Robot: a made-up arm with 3 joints. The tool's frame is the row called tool.
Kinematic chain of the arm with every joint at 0, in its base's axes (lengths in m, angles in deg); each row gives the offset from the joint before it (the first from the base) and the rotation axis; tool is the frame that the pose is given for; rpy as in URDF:
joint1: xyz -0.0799 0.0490 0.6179 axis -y
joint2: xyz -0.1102 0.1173 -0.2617 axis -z
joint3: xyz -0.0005 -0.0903 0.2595 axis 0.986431 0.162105 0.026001
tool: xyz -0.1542 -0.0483 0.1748 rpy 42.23 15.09 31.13
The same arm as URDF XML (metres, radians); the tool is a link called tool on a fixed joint. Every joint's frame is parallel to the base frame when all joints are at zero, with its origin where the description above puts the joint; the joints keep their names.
<robot name="arm">
<joint name="tool_joint" type="fixed"><parent link="link3"/><child link="tool"/><origin xyz="-0.1542 -0.0483 0.1748" rpy="0.7371 0.2634 0.5433"/></joint>
<joint name="joint3" type="continuous"><parent link="link2"/><child link="link3"/><origin xyz="-0.0005 -0.0903 0.2595" rpy="0.0000 0.0000 0.0000"/><axis xyz="0.986431 0.162105 0.026001"/></joint>
<joint name="joint2" type="continuous"><parent link="link1"/><child link="link2"/><origin xyz="-0.1102 0.1173 -0.2617" rpy="0.0000 0.0000 0.0000"/><axis xyz="0 0 -1"/></joint>
<joint name="joint1" type="continuous"><parent link="base_link"/><child link="link1"/><origin xyz="-0.0799 0.0490 0.6179" rpy="0.0000 0.0000 0.0000"/><axis xyz="0 -1 0"/></joint>
<link name="base_link"/>
<link name="link1"/>
<link name="link2"/>
<link name="link3"/>
<link name="tool"/>
</robot>

